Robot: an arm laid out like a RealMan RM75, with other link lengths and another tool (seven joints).
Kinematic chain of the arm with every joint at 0, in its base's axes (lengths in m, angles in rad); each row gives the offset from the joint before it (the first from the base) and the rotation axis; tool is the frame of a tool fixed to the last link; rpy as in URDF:
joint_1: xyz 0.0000 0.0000 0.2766 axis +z
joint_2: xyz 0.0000 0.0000 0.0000 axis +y
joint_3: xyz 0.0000 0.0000 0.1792 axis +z
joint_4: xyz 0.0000 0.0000 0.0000 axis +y
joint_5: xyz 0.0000 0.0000 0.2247 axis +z
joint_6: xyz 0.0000 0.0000 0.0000 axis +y
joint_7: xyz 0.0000 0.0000 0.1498 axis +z
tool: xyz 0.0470 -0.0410 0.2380 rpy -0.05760 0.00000 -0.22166
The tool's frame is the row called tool.
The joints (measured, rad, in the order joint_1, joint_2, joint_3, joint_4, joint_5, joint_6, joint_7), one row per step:
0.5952, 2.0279, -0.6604, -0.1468, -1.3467, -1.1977, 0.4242
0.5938, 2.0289, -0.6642, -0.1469, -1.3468, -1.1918, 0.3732
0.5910, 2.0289, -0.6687, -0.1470, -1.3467, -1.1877, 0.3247
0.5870, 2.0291, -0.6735, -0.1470, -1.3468, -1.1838, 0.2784
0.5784, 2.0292, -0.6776, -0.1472, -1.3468, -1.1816, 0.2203
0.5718, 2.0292, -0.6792, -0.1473, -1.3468, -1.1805, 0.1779
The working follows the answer.
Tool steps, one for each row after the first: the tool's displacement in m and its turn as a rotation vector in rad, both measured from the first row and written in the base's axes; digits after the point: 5 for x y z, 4 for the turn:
0.00148, 0.00060, 0.00087, 0.0156, -0.0451, 0.0190
0.00317, 0.00075, 0.00198, 0.0302, -0.0884, 0.0374
0.00532, 0.00039, 0.00266, 0.0432, -0.1298, 0.0541
0.00903, -0.00074, 0.00436, 0.0606, -0.1798, 0.0732
0.01175, -0.00153, 0.00604, 0.0740, -0.2155, 0.0866

Tool pose at each row, in the base's axes (x y z in m, rotation vector in rad; rounded; the steps above come from the unrounded poses):
0.20646, 0.56539, -0.05161, -2.1484, -0.0501, 0.5210
0.20794, 0.56598, -0.05074, -2.1463, -0.0993, 0.4816
0.20964, 0.56614, -0.04963, -2.1436, -0.1465, 0.4439
0.21179, 0.56578, -0.04895, -2.1410, -0.1903, 0.4073
0.21549, 0.56465, -0.04725, -2.1348, -0.2421, 0.3622
0.21822, 0.56385, -0.04557, -2.1286, -0.2789, 0.3298

